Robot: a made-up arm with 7 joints.
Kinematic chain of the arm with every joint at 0, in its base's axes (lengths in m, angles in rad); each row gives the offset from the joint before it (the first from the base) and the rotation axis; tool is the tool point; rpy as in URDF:
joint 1: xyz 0 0 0.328 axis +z
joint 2: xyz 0 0 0 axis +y
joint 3: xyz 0 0 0.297 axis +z
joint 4: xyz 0.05 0 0 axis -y
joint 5: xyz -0.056 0 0.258 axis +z
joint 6: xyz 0 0 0 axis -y
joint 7: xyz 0.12 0 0 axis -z
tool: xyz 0 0 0 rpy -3.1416 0 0
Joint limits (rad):
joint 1: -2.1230..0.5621
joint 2: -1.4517..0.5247
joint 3: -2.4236..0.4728
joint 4: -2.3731..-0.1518
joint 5: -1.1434..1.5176
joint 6: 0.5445..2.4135
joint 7: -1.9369..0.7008
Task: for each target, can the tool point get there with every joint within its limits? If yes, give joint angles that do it. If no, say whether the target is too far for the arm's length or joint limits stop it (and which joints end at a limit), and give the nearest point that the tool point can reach.
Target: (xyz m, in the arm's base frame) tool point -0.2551 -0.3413 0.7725
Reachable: yes | joints -0.2105 -0.3370 -1.6427 -1.3291 -0.1687 1.9096 -0.6351
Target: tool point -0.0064 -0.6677 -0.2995
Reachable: no: too far | nearest point -0.1267 -0.4143 0.0360 | short by 0.437 m
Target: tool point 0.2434 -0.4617 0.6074
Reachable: yes | joints -0.8747 0.3417 -0.2817 -1.2962 0.1350 1.4063 0.4967
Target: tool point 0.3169 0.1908 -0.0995
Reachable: no: joint limits stop it (at a limit: joint 2, joint 4) | nearest point 0.2792 0.1681 0.2044 | short by 0.307 m
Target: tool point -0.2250 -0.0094 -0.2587
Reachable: no: joint limits stop it (at a limit: joint 2, joint 3) | nearest point -0.2754 -0.0115 0.0127 | short by 0.276 m
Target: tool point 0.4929 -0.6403 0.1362
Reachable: no: too far | nearest point 0.3101 -0.4029 0.3423 | short by 0.364 m
